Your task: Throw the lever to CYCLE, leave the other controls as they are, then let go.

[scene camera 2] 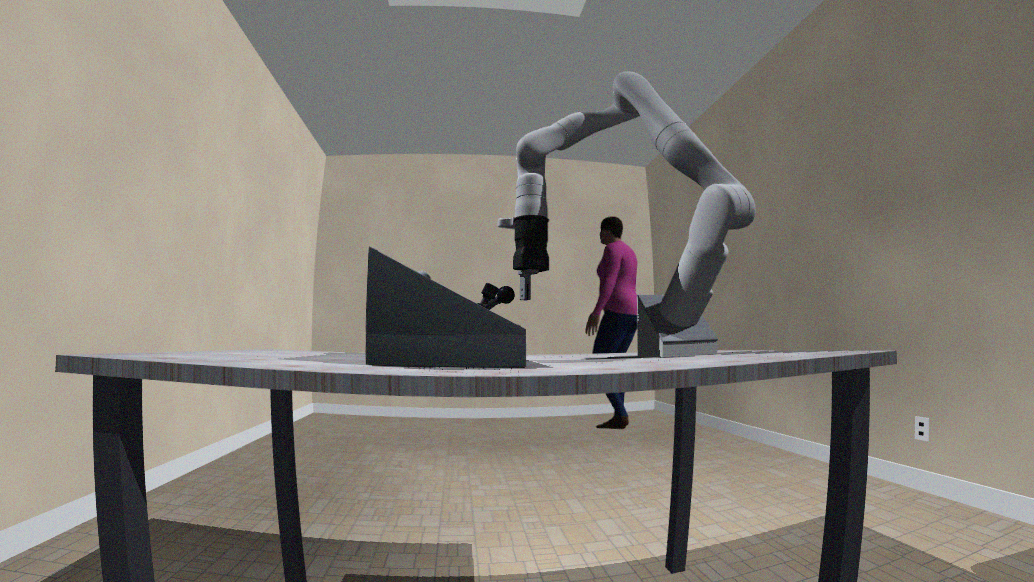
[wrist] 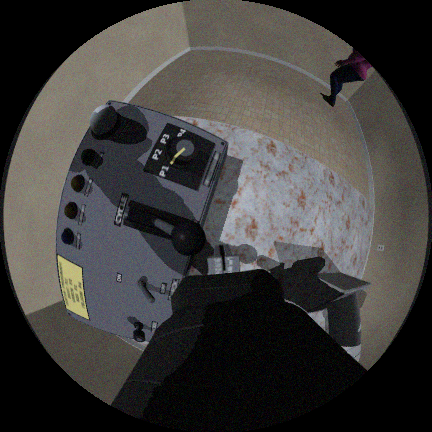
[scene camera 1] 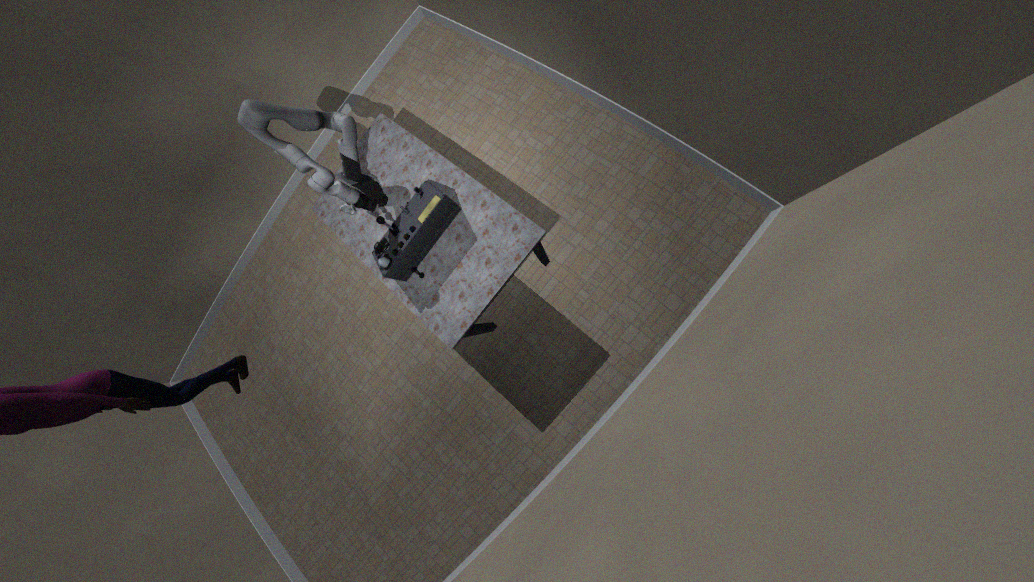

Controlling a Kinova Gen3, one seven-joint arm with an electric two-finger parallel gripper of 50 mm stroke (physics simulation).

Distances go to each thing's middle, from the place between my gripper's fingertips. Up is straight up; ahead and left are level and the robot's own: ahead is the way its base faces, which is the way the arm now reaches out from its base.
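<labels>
Picture the dark grey control console (wrist: 119, 178) for me: my gripper is 190 mm short of it and 60 mm to the right of it, and it's also 30 mm above it.
</labels>
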